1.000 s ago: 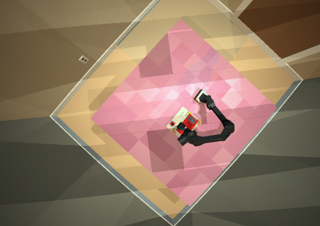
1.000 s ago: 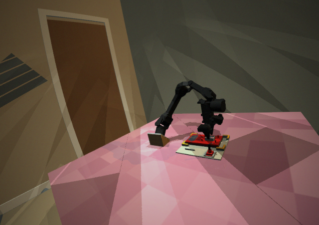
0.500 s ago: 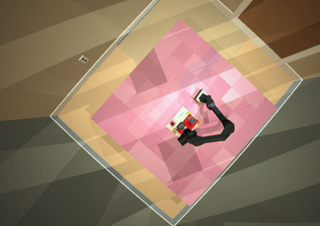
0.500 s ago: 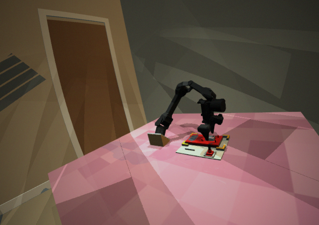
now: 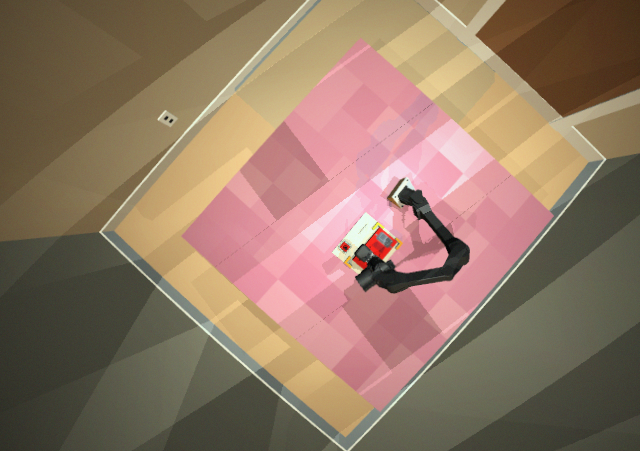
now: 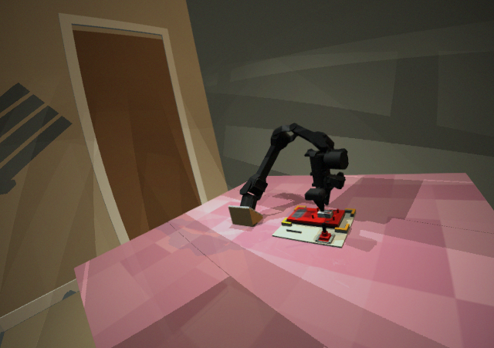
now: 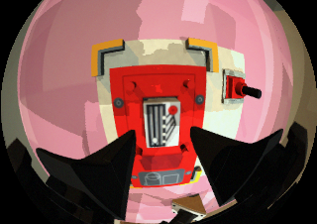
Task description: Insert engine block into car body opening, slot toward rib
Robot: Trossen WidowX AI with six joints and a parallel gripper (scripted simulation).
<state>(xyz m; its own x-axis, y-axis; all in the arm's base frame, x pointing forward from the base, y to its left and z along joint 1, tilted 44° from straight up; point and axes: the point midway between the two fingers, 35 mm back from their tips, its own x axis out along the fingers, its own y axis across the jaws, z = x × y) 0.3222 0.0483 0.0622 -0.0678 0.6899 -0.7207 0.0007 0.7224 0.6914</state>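
My gripper tip is 30 mm above the engine block. From my gripper tip the other things lie so: cream base board (40 mm below, 20 mm to the right, 20 mm behind); dark upright peg (120 mm to the right, 40 mm ahead, 20 mm below).
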